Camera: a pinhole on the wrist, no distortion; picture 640 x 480 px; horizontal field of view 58.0 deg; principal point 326.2 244.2 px. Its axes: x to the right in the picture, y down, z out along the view. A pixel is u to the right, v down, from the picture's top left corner.
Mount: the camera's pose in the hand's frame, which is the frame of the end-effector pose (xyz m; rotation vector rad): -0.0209 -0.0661 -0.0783 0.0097 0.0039 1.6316
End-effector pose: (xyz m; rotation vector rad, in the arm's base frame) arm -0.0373 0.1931 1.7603 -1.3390 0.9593 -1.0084
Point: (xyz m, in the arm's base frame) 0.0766 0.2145 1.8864
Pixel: 151.8 149.1
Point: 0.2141 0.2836 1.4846
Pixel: outside the picture
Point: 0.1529 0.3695 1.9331
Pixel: 144.7 419.4
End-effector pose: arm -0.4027 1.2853 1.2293 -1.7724 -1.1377 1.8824
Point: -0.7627 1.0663 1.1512
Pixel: 513.8 252.9
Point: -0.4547 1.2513 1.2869
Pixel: 473.2 384.4
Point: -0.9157 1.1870 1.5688
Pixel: 72.5 458.1
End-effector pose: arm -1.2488 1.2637 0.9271 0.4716 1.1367 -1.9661
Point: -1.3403 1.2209 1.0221
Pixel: 152.5 133.7
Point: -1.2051 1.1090 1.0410
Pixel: 501.0 258.9
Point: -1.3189 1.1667 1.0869
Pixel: 207.7 246.6
